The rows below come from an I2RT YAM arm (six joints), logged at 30 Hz.
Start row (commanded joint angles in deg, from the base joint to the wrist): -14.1, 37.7, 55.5, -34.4, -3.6, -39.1
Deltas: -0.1, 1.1, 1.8, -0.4, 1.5, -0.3; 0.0, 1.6, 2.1, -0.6, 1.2, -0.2; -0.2, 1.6, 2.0, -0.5, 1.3, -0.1; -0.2, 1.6, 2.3, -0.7, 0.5, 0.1; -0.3, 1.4, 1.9, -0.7, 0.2, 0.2; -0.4, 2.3, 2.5, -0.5, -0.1, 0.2; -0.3, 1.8, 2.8, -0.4, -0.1, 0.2; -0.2, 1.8, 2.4, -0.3, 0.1, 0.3; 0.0, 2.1, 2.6, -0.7, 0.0, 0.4; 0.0, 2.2, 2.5, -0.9, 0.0, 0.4; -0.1, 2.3, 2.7, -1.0, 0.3, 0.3; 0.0, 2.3, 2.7, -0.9, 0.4, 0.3; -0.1, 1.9, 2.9, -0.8, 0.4, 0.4; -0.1, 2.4, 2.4, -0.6, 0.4, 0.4; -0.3, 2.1, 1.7, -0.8, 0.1, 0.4; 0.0, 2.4, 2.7, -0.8, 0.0, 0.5; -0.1, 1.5, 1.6, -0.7, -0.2, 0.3; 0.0, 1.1, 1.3, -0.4, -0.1, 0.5; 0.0, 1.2, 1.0, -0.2, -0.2, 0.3; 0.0, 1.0, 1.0, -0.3, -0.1, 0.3; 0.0, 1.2, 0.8, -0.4, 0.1, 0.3
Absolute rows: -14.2, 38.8, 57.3, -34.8, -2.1, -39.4; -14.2, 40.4, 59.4, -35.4, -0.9, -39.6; -14.4, 42.0, 61.4, -35.9, 0.4, -39.7; -14.6, 43.6, 63.7, -36.6, 0.9, -39.6; -14.9, 45.0, 65.6, -37.3, 1.1, -39.4; -15.3, 47.3, 68.1, -37.8, 1.0, -39.2; -15.6, 49.1, 70.9, -38.2, 0.9, -39.0; -15.8, 50.9, 73.3, -38.5, 1.0, -38.7; -15.8, 53.0, 75.9, -39.2, 1.0, -38.3; -15.8, 55.2, 78.4, -40.1, 1.0, -37.9; -15.9, 57.5, 81.1, -41.1, 1.3, -37.6; -15.9, 59.8, 83.8, -42.0, 1.7, -37.3; -16.0, 61.7, 86.7, -42.8, 2.1, -36.9; -16.1, 64.1, 89.1, -43.4, 2.5, -36.5; -16.4, 66.2, 90.8, -44.2, 2.6, -36.1; -16.4, 68.6, 93.5, -45.0, 2.6, -35.6; -16.5, 70.1, 95.1, -45.7, 2.4, -35.3; -16.5, 71.2, 96.4, -46.1, 2.3, -34.8; -16.5, 72.4, 97.4, -46.3, 2.1, -34.5; -16.5, 73.4, 98.4, -46.6, 2.0, -34.2; -16.5, 74.6, 99.2, -47.0, 2.1, -33.9
